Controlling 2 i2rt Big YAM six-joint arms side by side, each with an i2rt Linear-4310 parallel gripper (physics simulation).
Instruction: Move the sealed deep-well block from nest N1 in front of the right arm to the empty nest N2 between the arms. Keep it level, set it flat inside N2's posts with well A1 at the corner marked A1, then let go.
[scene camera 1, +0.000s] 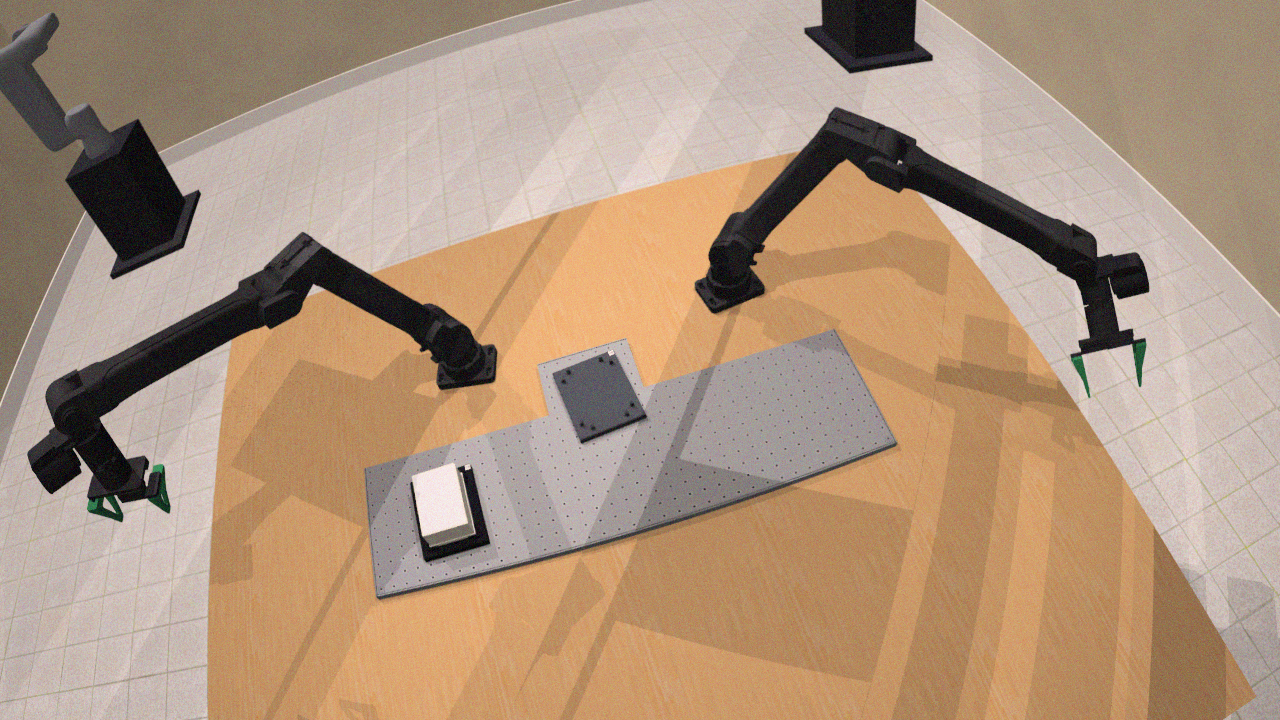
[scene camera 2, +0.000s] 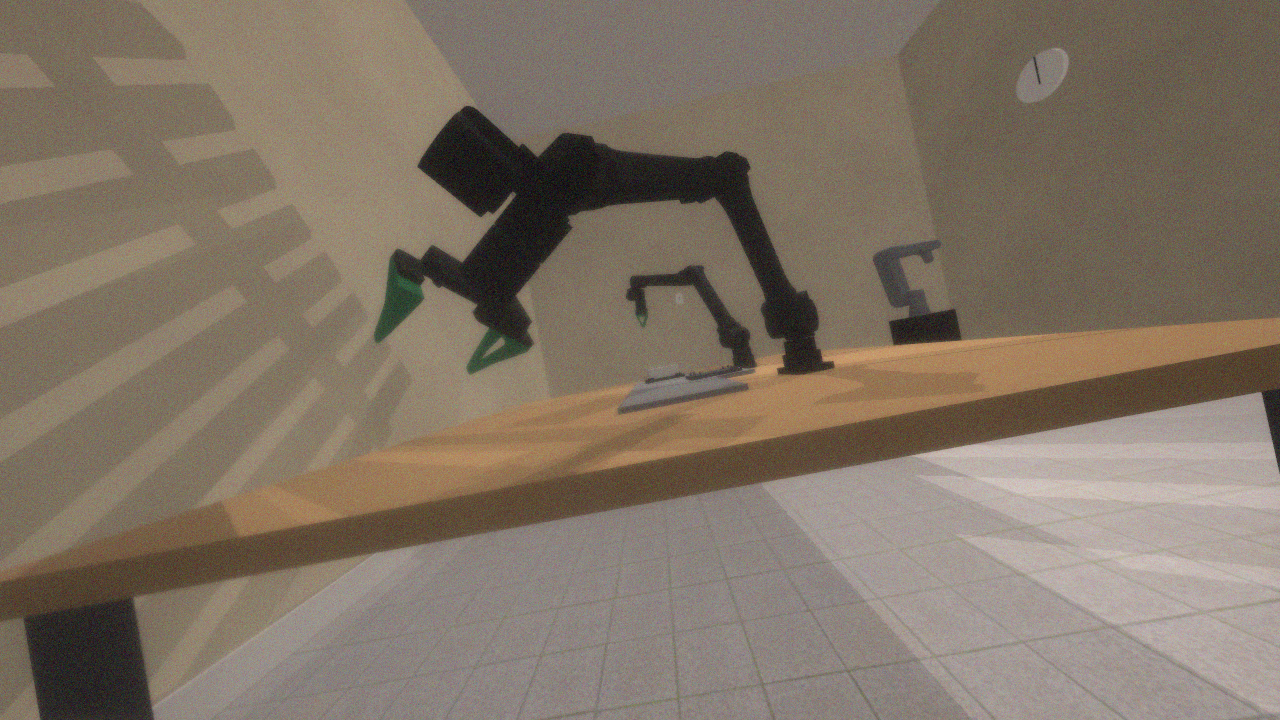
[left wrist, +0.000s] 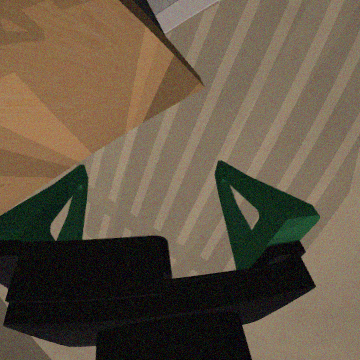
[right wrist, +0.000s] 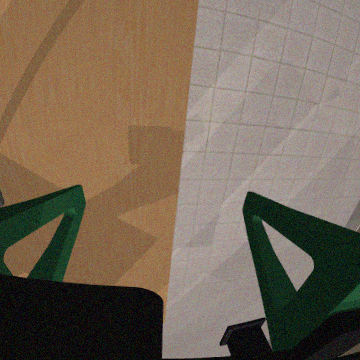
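Pixels of known places: left gripper, fingertip midpoint: (scene camera 1: 1114, 392) (scene camera 2: 427, 356) (left wrist: 153, 168); right gripper, fingertip midpoint: (scene camera 1: 145, 514) (scene camera 2: 643, 326) (right wrist: 165, 197); left arm's base, link origin: (scene camera 1: 729, 290) (scene camera 2: 804, 371); right arm's base, link origin: (scene camera 1: 467, 369).
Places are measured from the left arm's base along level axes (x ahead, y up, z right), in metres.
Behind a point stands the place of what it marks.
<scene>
The white sealed block (scene camera 1: 443, 504) @[x 0.256, y 0.067, z 0.648 m] sits on the black nest N1 (scene camera 1: 481, 528) @[x 0.300, y 0.025, z 0.605 m] at the left of the perforated plate in scene camera 1. The dark nest N2 (scene camera 1: 599, 396) @[x 0.138, y 0.024, z 0.327 m] stands empty at the plate's middle, with small posts near its corners and a small white mark at its upper right corner. My right gripper (scene camera 1: 137, 517) @[x 0.226, y 0.300, z 1.123 m] (right wrist: 165, 197) @[x 0.226, y 0.300, z 1.123 m] is open and empty, up in the air to the left of N1 in scene camera 1. My left gripper (scene camera 1: 1115, 390) @[x 0.663, y 0.145, z -0.427 m] (scene camera 2: 422, 355) @[x 0.663, y 0.145, z -0.427 m] (left wrist: 153, 168) @[x 0.663, y 0.145, z -0.427 m] is open and empty, far to the right of the plate in scene camera 1. Lettering cannot be read.
The grey perforated plate (scene camera 1: 760, 402) @[x 0.279, y 0.013, z 0.083 m] (scene camera 2: 680, 394) @[x 0.330, y 0.013, z -0.067 m] lies on the wooden table (scene camera 1: 716, 617) @[x 0.600, y 0.000, z 0.322 m] (scene camera 2: 581, 456) @[x 0.527, y 0.000, z -0.397 m]. Both arm bases stand behind it. Two black pedestals (scene camera 1: 134, 197) (scene camera 1: 868, 31) stand on the floor beyond the table, one with a grey arm.
</scene>
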